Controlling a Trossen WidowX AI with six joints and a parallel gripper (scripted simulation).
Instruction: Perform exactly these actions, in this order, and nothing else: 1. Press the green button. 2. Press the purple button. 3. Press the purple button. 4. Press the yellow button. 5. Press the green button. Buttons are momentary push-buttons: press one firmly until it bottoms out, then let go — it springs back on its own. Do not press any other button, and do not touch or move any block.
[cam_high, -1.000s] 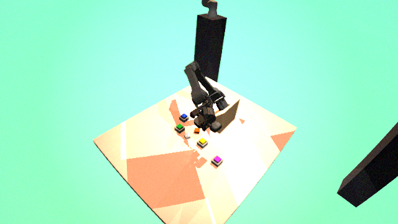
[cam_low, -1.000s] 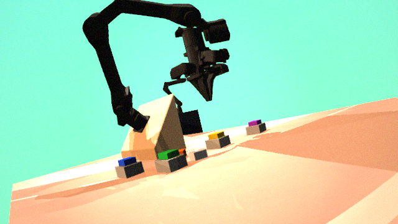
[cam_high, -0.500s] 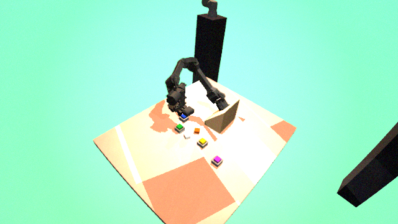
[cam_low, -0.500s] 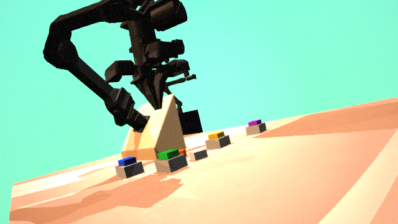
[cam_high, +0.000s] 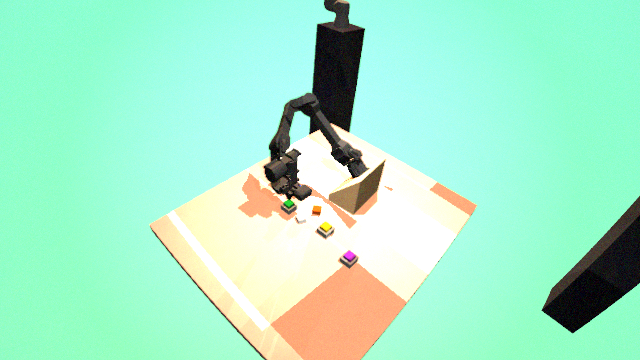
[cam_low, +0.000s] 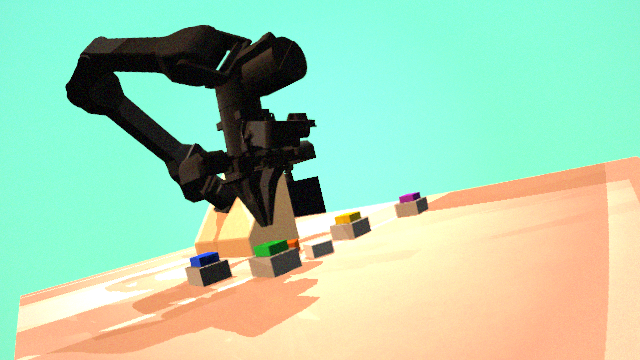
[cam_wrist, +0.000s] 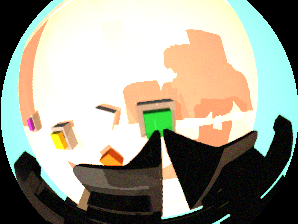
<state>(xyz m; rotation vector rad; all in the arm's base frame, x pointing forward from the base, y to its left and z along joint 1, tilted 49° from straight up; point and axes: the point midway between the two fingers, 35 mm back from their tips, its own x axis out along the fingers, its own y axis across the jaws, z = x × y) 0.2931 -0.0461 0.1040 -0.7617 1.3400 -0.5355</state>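
The green button is 3 cm below my gripper tip. The rest, counted from my gripper tip: small white block 8 cm to the left, 5 cm below; blue button 9 cm behind, 6 cm to the right, 3 cm below; small orange block 8 cm to the left, 8 cm behind, 5 cm below.
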